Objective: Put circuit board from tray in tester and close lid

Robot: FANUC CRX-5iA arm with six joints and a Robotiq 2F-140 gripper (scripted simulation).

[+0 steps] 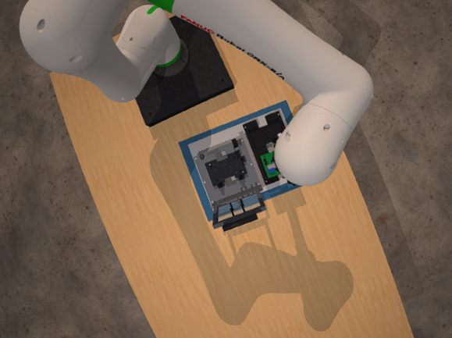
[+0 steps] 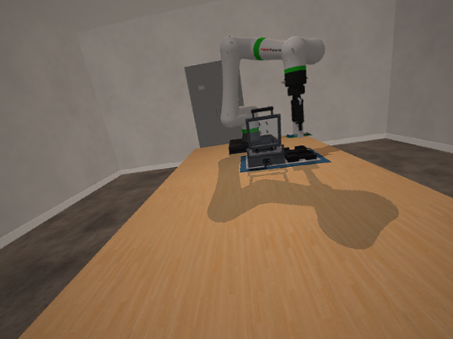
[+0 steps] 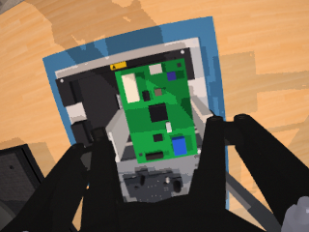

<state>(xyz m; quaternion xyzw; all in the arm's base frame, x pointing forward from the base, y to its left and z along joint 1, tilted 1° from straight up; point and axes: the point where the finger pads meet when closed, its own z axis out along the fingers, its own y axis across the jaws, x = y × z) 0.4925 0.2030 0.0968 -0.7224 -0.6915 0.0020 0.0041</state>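
My gripper is now 20 mm above the green circuit board. From my hand the other things lie so: clear lid (170 mm to the right, 80 mm ahead, 40 mm above); then black latch hook (110 mm to the right, 110 mm behind, 50 mm below); then tester (130 mm to the right, 30 mm below, 10 mm behind).
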